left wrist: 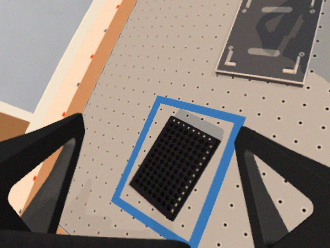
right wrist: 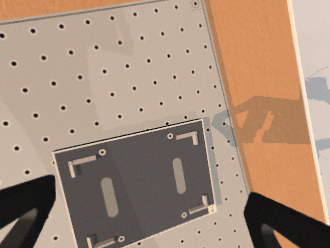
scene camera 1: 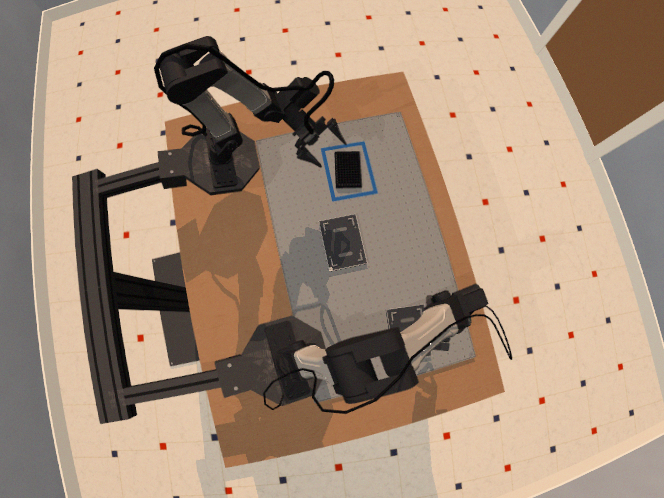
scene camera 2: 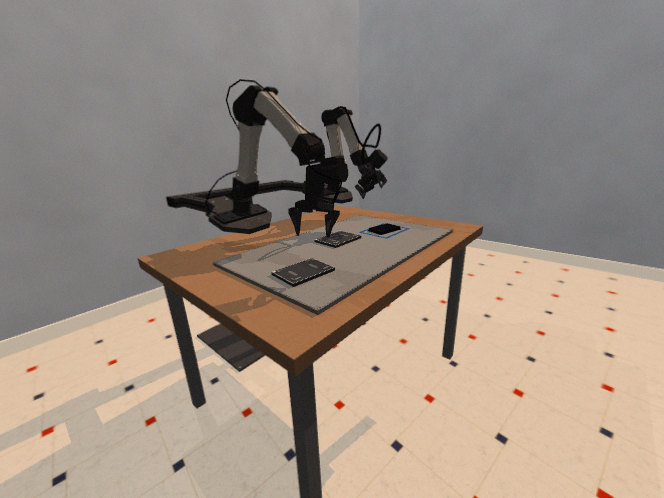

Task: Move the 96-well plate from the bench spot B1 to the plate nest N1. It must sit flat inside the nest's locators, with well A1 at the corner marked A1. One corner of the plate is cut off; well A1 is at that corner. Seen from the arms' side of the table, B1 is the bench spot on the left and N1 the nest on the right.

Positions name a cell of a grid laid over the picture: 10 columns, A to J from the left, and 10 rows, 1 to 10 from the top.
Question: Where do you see a nest N1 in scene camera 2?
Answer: At E6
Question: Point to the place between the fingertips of my right gripper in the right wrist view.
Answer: E8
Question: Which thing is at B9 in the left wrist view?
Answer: My left gripper.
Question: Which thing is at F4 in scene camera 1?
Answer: A black 96-well plate.
